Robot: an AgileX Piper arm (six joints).
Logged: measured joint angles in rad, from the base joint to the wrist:
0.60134, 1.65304, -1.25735, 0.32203, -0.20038, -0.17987
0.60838, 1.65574, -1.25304, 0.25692, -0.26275, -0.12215
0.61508, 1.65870, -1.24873, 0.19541, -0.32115, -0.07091
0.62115, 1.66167, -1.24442, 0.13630, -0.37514, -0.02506
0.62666, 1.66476, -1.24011, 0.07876, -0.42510, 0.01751
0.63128, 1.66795, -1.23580, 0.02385, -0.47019, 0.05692
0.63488, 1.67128, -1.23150, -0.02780, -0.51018, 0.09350
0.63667, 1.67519, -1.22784, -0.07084, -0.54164, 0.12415
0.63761, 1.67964, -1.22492, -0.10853, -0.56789, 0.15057
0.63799, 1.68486, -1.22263, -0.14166, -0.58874, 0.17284
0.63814, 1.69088, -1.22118, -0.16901, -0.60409, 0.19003
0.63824, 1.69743, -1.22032, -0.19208, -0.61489, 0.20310
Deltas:
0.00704, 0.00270, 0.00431, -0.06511, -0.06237, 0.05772
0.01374, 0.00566, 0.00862, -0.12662, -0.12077, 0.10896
0.01981, 0.00863, 0.01293, -0.18573, -0.17476, 0.15481
0.02532, 0.01172, 0.01724, -0.24327, -0.22472, 0.19738
0.02994, 0.01491, 0.02155, -0.29818, -0.26981, 0.23679
0.03354, 0.01824, 0.02585, -0.34983, -0.30980, 0.27337
0.03533, 0.02215, 0.02951, -0.39287, -0.34126, 0.30402
0.03627, 0.02660, 0.03243, -0.43056, -0.36751, 0.33044
0.03665, 0.03182, 0.03472, -0.46369, -0.38836, 0.35271
0.03680, 0.03784, 0.03617, -0.49104, -0.40371, 0.36990
0.03690, 0.04439, 0.03703, -0.51411, -0.41451, 0.38297

